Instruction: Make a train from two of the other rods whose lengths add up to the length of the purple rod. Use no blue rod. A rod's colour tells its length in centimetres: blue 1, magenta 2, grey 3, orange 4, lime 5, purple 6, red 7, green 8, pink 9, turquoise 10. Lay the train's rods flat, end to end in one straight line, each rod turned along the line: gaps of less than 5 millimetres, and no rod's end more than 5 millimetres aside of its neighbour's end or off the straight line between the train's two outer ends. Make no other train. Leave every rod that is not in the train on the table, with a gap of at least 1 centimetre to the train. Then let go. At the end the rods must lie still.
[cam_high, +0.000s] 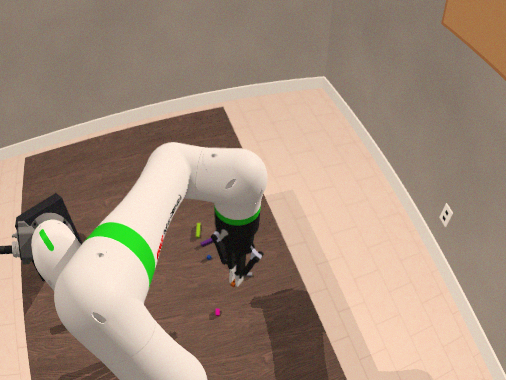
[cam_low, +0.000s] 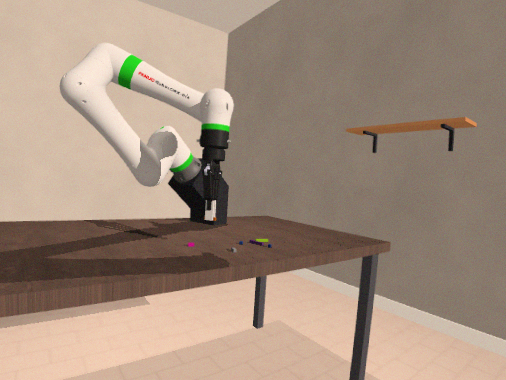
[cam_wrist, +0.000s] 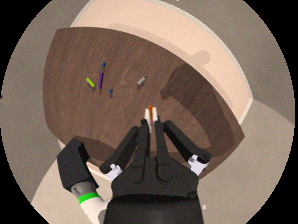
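Now: the magenta rod 70 mm behind my hand, 30 mm to the right of it and 130 mm below it. From my hand the other things lie so: purple rod 10 mm ahead, 210 mm to the left, 130 mm below; grey rod 60 mm ahead, 60 mm to the left, 130 mm below; orange rod 30 mm below.
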